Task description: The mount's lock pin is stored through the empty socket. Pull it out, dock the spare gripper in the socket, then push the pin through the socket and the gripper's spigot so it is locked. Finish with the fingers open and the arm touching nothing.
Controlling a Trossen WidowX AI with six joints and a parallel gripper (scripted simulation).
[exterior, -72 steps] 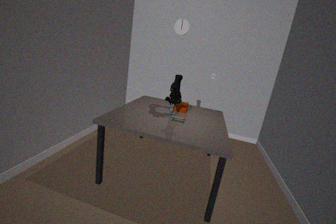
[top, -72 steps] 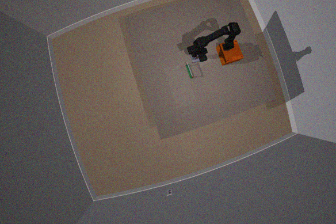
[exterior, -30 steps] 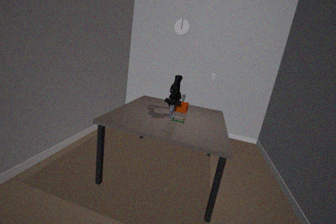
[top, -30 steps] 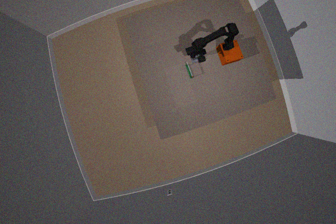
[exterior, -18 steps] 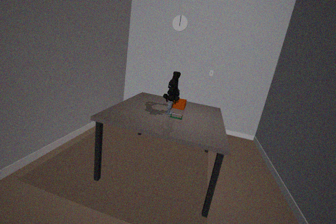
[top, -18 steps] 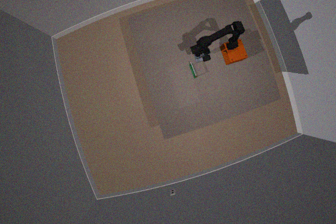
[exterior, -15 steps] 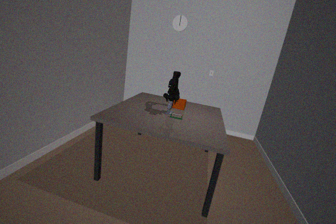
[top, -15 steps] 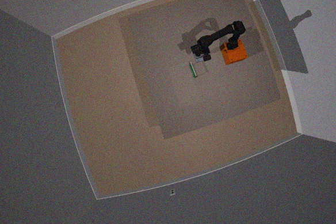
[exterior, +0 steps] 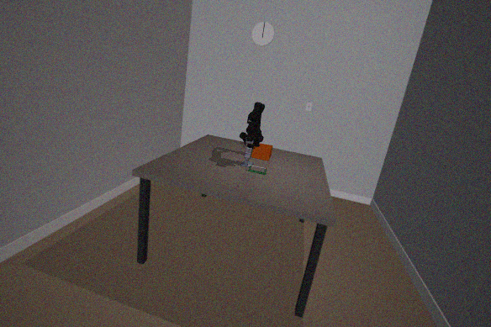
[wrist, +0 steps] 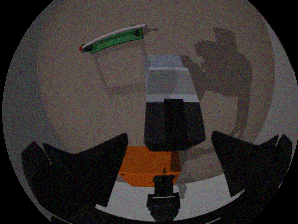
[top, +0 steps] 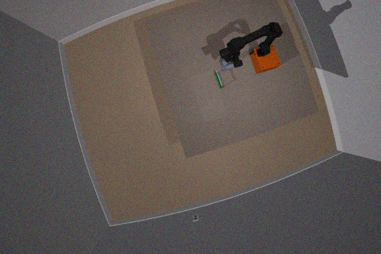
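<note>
My gripper tip is 40 mm above the spare gripper and 20 mm short of it. From my gripper tip the other things lie so: green strip: 130 mm to the left, 130 mm below, 110 mm ahead; then grey mount: 110 mm below, 40 mm ahead, 10 mm to the left.
</note>
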